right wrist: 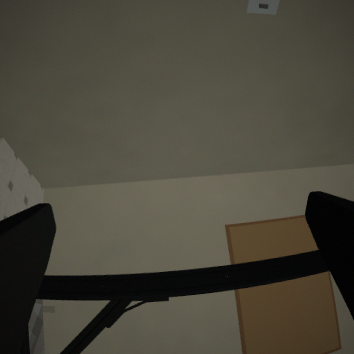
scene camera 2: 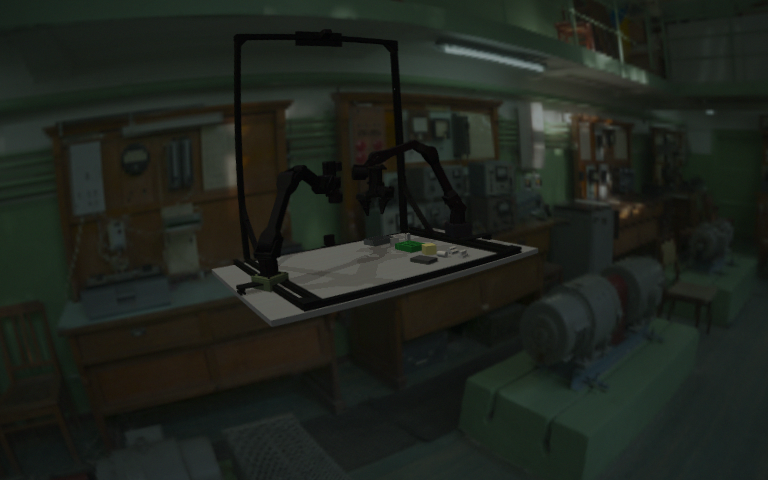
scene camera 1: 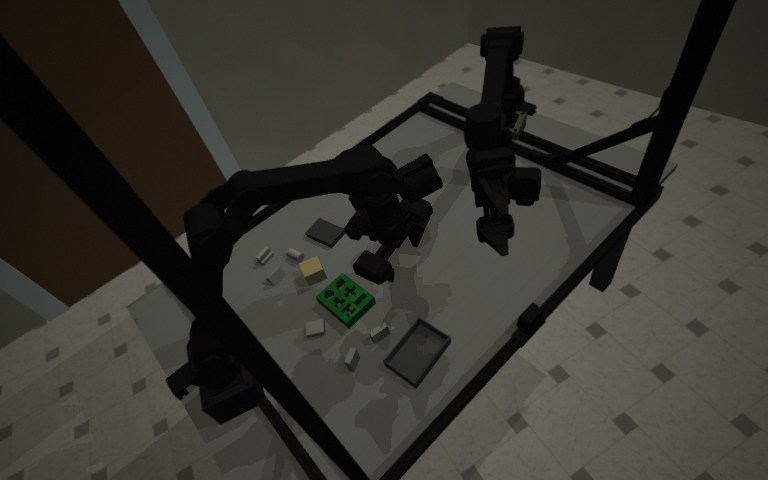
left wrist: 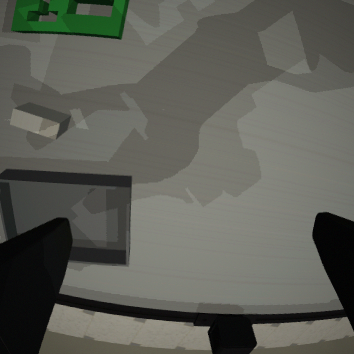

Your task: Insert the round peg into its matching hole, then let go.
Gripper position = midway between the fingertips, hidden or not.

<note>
My left gripper [scene camera 1: 403,263] is open, with nothing in its grasp. Also in view: a dark tray [scene camera 1: 413,357]. My right gripper [scene camera 1: 504,236] is open, holding nothing. On the table rests a green hole board [scene camera 1: 362,301].
The green hole board is seen too in the left wrist view [left wrist: 111,26]. The dark tray shows as well in the left wrist view [left wrist: 97,206]. My left gripper is seen too in scene camera 2 [scene camera 2: 374,215] and in the left wrist view [left wrist: 196,229]. The right wrist view does not show the green hole board: it is out of frame. The right wrist view misses the dark tray: it is out of frame.
</note>
